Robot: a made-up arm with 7 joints.
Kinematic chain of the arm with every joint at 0, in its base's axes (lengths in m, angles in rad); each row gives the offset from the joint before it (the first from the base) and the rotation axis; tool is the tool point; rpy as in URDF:
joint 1: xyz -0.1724 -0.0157 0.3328 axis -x
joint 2: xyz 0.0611 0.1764 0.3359 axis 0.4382 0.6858 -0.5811
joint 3: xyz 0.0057 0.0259 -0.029 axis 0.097 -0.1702 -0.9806
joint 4: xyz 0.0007 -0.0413 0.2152 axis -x
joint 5: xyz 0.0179 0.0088 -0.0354 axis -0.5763 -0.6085 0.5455
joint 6: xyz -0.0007 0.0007 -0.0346 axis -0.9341 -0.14 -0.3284
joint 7: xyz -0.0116 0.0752 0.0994 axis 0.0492 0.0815 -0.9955
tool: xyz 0.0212 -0.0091 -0.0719 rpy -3.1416 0 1.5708
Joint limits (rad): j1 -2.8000..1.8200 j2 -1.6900..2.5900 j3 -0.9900..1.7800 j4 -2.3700..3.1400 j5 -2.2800..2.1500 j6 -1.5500..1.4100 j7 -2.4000..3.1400
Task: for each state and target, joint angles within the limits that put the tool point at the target. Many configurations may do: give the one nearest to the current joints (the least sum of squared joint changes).
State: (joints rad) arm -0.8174 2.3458 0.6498 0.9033 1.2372 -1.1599 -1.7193
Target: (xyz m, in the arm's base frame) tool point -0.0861 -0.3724 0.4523
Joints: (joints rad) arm -1.3202 2.4860 0.4303 1.0192 1.3732 -1.1201 -1.7312
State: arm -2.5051 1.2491 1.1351 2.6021 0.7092 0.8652 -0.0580
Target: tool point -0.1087 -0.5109 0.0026
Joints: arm -2.2336 1.3677 1.3562 2.7162 0.7095 0.8144 -0.0166
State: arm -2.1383 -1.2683 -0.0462 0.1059 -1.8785 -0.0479 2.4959
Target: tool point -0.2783 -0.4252 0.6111
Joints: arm -1.6242 -1.5628 -0.2147 0.1243 -1.7636 0.0895 2.4959
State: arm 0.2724 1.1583 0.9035 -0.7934 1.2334 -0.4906 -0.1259
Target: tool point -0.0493 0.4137 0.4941
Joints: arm 0.8819 0.9397 0.9422 -0.2017 1.5639 -0.3638 -0.0378
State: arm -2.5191 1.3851 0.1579 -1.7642 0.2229 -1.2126 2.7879
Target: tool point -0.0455 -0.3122 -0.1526
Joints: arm -2.7490 0.8812 0.4236 -1.7206 0.4122 -0.6091 2.8938
